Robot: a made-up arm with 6 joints. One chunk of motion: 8 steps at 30 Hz.
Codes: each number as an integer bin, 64 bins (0 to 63) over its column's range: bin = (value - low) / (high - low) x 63, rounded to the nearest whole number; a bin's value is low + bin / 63 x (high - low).
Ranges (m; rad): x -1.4..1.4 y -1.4..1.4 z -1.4..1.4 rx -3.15..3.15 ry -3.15..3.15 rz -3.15..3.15
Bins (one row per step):
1: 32 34 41 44 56 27
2: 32 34 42 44 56 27
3: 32 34 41 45 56 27
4: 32 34 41 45 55 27
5: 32 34 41 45 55 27
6: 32 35 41 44 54 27
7: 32 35 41 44 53 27
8: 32 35 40 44 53 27
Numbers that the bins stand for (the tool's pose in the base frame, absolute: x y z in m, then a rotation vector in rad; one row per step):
1: 0.0222 0.1111 0.4222 1.2500 2.4500 -0.4500
2: 0.0222 0.1111 0.4667 1.2500 2.4500 -0.4500
3: 0.0222 0.1111 0.4222 1.3500 2.4500 -0.4500
4: 0.0222 0.1111 0.4222 1.3500 2.3500 -0.4500
5: 0.0222 0.1111 0.4222 1.3500 2.3500 -0.4500
6: 0.0222 0.1556 0.4222 1.2500 2.2500 -0.4500
7: 0.0222 0.1556 0.4222 1.2500 2.1500 -0.4500
8: 0.0222 0.1556 0.3778 1.2500 2.1500 -0.4500

